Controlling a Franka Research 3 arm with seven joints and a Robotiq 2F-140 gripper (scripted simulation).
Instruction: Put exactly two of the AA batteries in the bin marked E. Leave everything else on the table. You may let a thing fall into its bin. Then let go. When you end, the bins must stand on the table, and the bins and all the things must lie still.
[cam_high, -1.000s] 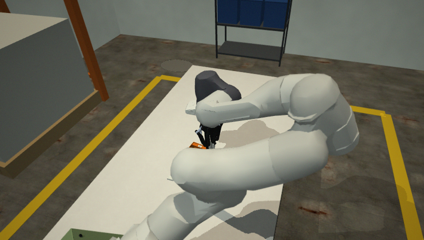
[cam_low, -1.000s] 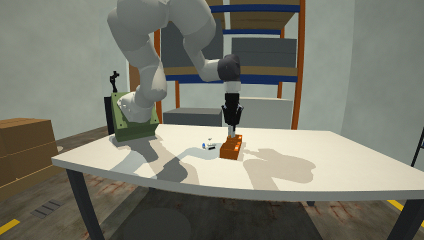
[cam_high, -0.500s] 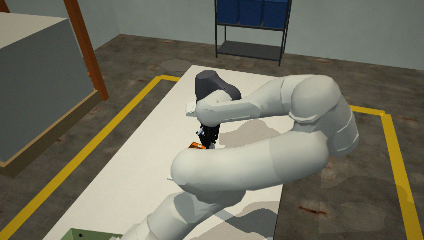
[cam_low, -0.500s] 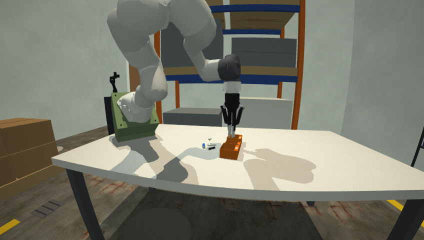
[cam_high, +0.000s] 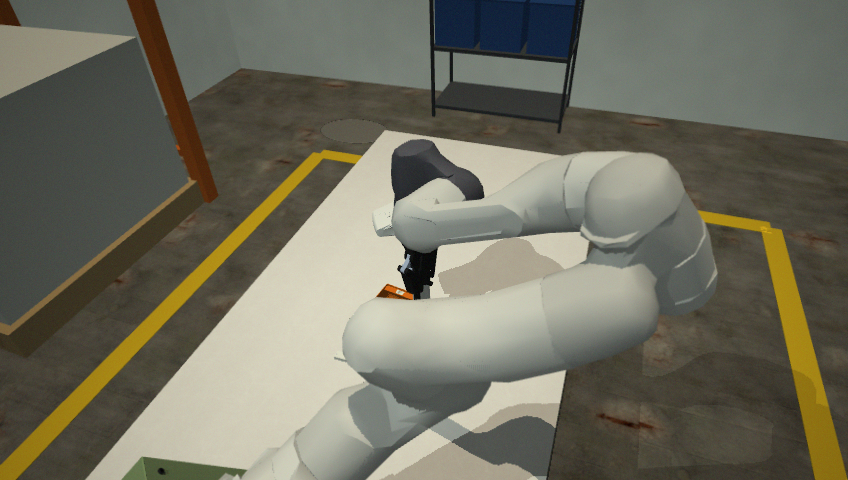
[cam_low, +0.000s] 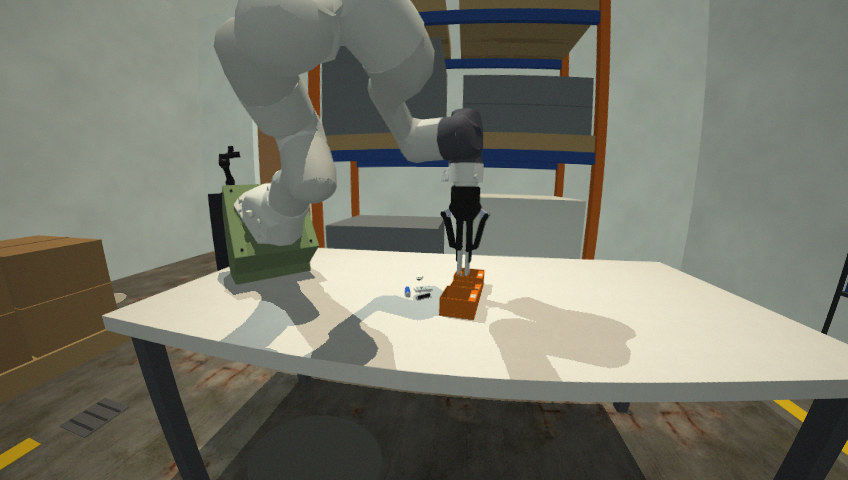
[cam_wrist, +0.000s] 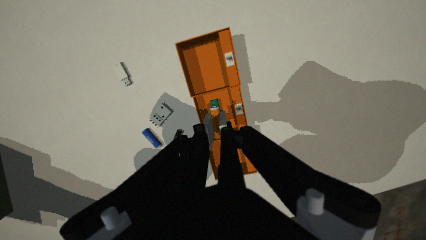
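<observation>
The orange bin row is 80 mm below my hand and 10 mm ahead of it. From my hand the other things lie so: orange AA battery (30 mm below); black stick (110 mm behind, 100 mm below, 10 mm to the right); green AA battery (90 mm below).
</observation>
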